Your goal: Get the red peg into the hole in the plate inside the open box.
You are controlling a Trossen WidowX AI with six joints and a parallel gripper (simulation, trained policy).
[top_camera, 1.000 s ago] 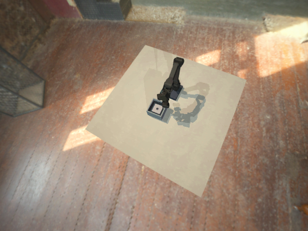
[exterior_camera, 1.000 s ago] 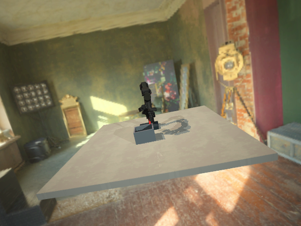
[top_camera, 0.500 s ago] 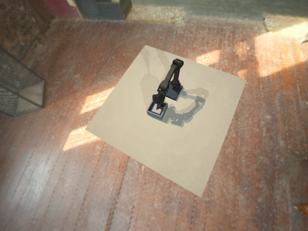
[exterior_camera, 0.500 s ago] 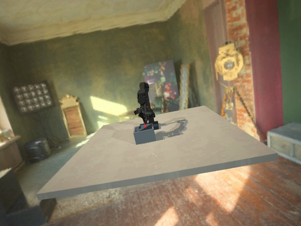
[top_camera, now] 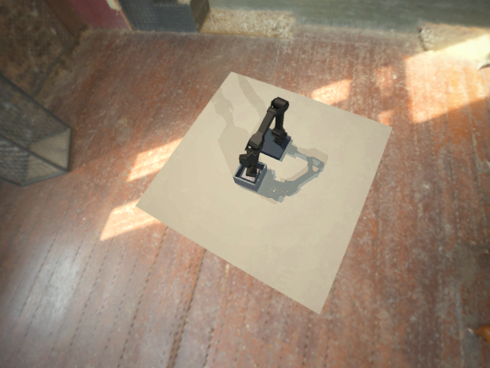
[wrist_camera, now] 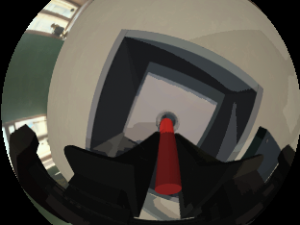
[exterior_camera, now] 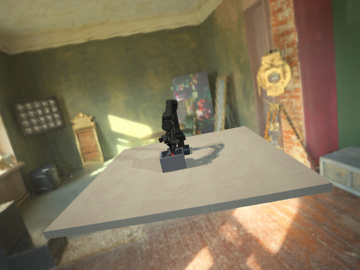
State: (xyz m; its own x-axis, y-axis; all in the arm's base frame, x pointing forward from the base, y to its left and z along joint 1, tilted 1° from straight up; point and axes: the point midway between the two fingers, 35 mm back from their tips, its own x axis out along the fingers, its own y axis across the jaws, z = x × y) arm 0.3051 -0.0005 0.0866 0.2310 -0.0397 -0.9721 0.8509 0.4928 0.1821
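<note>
Now: the red peg 20 mm above my gripper tip. Round my gripper tip: grey box 10 mm ahead, 10 mm to the right, 60 mm below.
</note>
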